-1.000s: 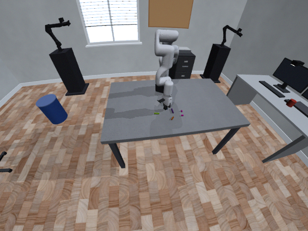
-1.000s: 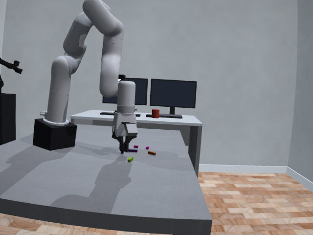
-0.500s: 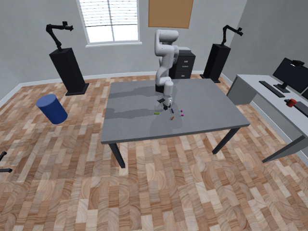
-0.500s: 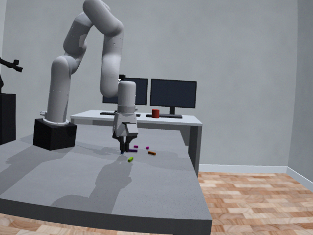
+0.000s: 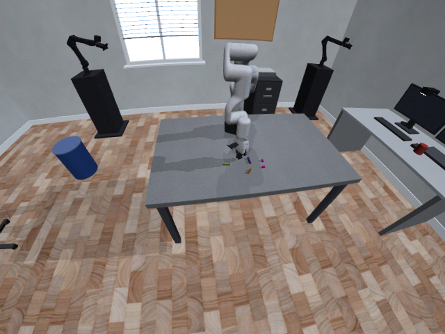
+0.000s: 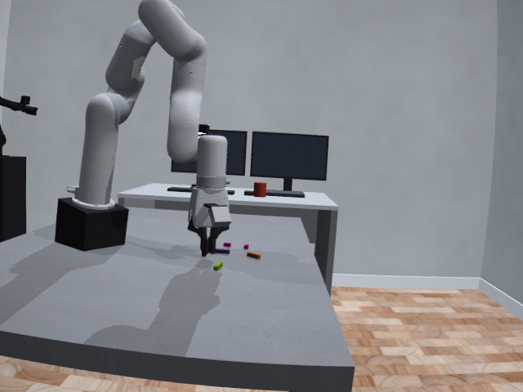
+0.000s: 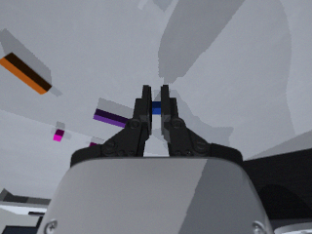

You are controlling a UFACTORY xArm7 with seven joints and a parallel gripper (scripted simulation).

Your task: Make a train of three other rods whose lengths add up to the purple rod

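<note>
Right now my hand is 12 cm short of the orange rod, 5 cm to the right of it and 3 cm above it. Round my hand: purple rod (2 cm ahead, 7 cm to the left, 3 cm below); then lime rod (4 cm ahead, 9 cm to the right, 3 cm below).
</note>
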